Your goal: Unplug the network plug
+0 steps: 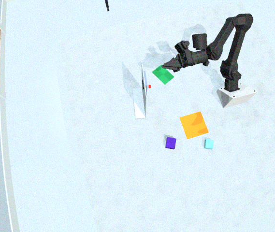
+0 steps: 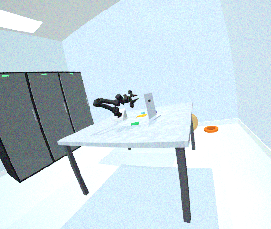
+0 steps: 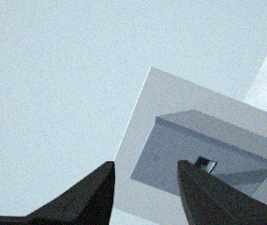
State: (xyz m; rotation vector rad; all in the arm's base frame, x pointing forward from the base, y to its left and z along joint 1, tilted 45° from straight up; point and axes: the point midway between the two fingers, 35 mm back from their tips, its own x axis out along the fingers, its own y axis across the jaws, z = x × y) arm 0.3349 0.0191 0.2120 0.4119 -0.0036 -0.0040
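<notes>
Right now the network plug is 90 mm ahead of my gripper tip, 60 mm below it and 40 mm to the left of it. From my gripper tip the other things lie so: flat green block: 250 mm below, 90 mm to the right, 60 mm behind; upright panel: 130 mm below, 100 mm ahead, 30 mm to the left; flat orange square: 250 mm below, 240 mm to the left, 110 mm behind.
</notes>
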